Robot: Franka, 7 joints.
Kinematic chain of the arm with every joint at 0, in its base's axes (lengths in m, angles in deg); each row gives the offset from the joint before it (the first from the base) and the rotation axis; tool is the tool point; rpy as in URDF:
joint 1: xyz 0 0 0.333 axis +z
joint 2: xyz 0 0 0 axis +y
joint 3: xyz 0 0 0.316 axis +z
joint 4: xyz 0.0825 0 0 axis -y
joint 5: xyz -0.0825 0 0.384 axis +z
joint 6: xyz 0 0 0 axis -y
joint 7: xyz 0.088 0 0 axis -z
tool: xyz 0 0 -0.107 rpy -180 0 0
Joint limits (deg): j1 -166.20..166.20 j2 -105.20..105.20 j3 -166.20..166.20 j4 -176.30..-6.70 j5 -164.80..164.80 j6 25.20..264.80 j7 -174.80..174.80
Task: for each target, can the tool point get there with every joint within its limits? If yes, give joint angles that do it. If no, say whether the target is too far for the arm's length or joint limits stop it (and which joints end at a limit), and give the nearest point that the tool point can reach.
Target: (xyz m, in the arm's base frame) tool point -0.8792 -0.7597 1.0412
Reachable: no: too far | nearest point -0.5543 -0.4790 0.7795 | short by 0.503 m
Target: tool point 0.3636 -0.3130 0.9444
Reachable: yes | joints -133.49 -25.57 69.14 -69.06 104.58 165.46 48.45
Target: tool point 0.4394 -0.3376 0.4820
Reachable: yes | joints -117.22 81.66 110.59 -125.68 62.55 173.71 -101.94
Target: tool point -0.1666 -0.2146 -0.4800
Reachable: no: joint limits stop it (at a limit: joint 2) | nearest point -0.1679 -0.2163 -0.3607 | short by 0.119 m
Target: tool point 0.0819 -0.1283 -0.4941
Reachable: no: joint limits stop it (at a limit: joint 2) | nearest point 0.0971 -0.1521 -0.3507 | short by 0.146 m
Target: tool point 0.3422 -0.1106 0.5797
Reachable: yes | joints 33.54 -45.41 -51.80 -131.95 48.67 83.05 -43.98
